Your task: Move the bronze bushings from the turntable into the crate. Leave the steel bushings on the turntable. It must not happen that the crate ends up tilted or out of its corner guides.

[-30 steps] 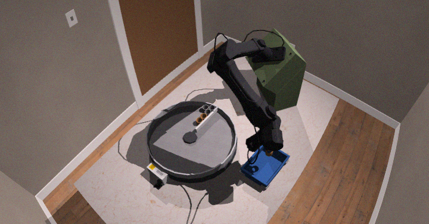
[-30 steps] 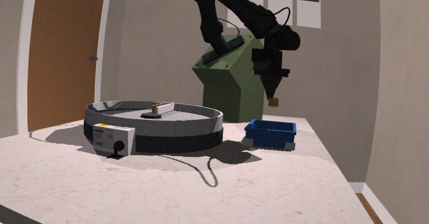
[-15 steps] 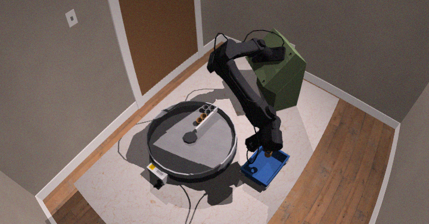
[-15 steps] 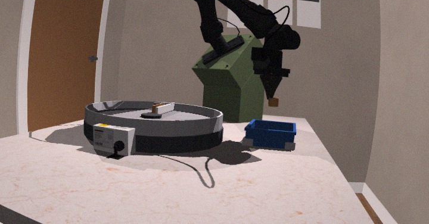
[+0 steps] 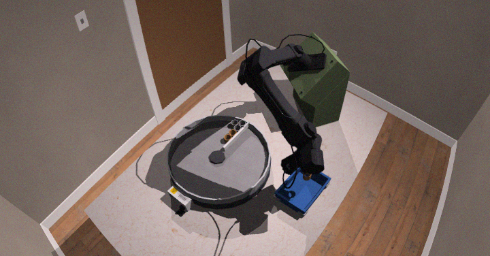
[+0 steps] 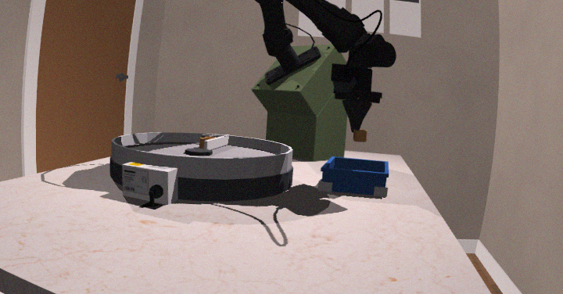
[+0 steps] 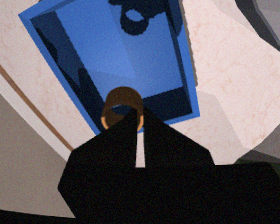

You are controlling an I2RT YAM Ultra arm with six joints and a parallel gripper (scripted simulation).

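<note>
The blue crate is 20 mm ahead of my hand, 10 mm to the left of it and 110 mm below it. Round my hand: grey turntable: 20 mm behind, 360 mm to the right, 80 mm below.
</note>
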